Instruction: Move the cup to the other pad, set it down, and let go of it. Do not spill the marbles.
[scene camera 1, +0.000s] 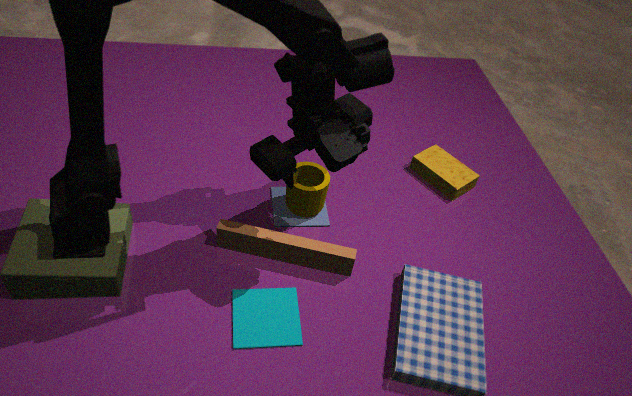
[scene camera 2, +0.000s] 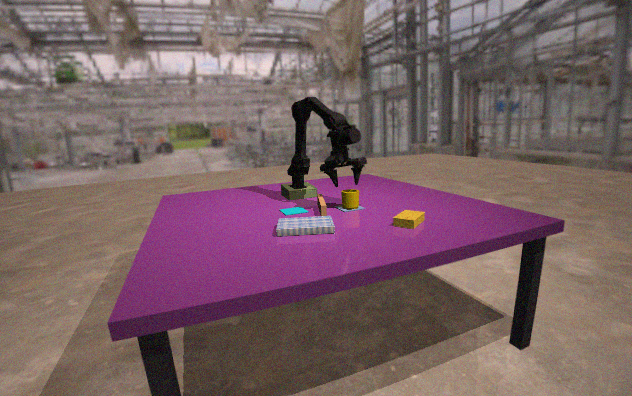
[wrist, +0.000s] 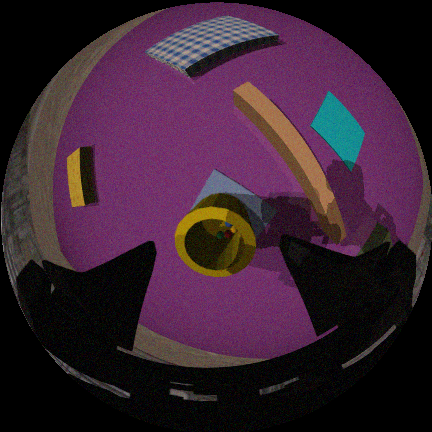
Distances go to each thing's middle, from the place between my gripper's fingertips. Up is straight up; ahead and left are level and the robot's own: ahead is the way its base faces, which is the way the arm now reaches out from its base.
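Labels:
With the wooden bar (scene camera 1: 285, 247) as reference, my hand is 8 cm above it, 5 cm past it and 9 cm to the left of it.

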